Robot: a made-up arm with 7 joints.
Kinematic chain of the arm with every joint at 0, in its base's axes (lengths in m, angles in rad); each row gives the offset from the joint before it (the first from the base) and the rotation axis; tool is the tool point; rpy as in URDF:
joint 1: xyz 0 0 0.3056 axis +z
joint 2: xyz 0 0 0 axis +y
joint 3: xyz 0 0 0.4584 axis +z
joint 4: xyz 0.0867 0 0 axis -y
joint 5: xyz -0.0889 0 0.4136 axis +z
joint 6: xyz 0 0 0 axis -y
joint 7: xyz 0.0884 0 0 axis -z
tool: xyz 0 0 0 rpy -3.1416 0 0
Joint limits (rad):
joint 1: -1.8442..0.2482
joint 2: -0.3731..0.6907
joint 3: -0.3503..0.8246
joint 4: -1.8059..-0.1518
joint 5: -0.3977..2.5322
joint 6: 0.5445..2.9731
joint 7: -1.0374..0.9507
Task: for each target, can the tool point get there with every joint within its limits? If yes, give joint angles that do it. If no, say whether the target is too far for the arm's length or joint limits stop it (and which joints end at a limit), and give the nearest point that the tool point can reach.
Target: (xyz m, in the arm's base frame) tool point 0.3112 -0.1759 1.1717
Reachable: yes | joints -0.9067 0.1082 0.6098 -0.7603 0.2744 2.7850 -0.0161
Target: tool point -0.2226 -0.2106 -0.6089
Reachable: no: joint limits stop it (at a limit: joint 1, joint 2, joint 4, joint 6) | nearest point -0.2737 -0.5854 0.2513 | short by 0.940 m
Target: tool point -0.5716 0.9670 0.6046
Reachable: no: too far | nearest point 0.0226 0.4782 0.8288 | short by 0.801 m
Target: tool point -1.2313 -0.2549 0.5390
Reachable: no: too far | nearest point -0.4169 -0.5118 0.5501 | short by 0.854 m
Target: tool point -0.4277 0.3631 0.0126
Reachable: no: joint limits stop it (at a limit: joint 1, joint 2, joint 3, joint 4, joint 6) | nearest point 0.3841 0.5241 0.3707 | short by 0.902 m
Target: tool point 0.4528 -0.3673 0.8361
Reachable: yes | joints -0.6561 -0.0203 -0.0143 -1.6400 0.8004 1.6713 -0.4171
